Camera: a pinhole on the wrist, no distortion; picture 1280 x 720 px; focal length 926.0 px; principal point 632.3 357.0 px. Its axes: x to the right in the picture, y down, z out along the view. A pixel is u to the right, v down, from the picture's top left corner.
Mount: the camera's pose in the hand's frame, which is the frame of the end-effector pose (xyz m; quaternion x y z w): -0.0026 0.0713 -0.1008 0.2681 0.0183 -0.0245 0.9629
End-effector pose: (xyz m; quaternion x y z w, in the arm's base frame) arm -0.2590 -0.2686 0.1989 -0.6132 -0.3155 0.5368 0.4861
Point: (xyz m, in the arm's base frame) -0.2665 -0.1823 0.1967
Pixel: 1071.2 295.0
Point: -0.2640 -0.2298 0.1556
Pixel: 1001.2 547.6
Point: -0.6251 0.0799 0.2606
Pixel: 948.7 564.3
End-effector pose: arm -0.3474 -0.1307 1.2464 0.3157 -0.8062 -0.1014 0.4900
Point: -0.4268 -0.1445 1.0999
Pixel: 366.2 426.2
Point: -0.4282 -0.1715 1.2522
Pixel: 891.9 532.4
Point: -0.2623 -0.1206 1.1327
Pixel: outside the picture
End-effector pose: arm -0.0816 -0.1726 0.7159 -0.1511 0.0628 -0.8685 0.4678
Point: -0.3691 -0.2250 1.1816
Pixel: 1075.1 225.3
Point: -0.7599 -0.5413 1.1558
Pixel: outside the picture
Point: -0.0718 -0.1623 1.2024
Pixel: 739.7 567.4
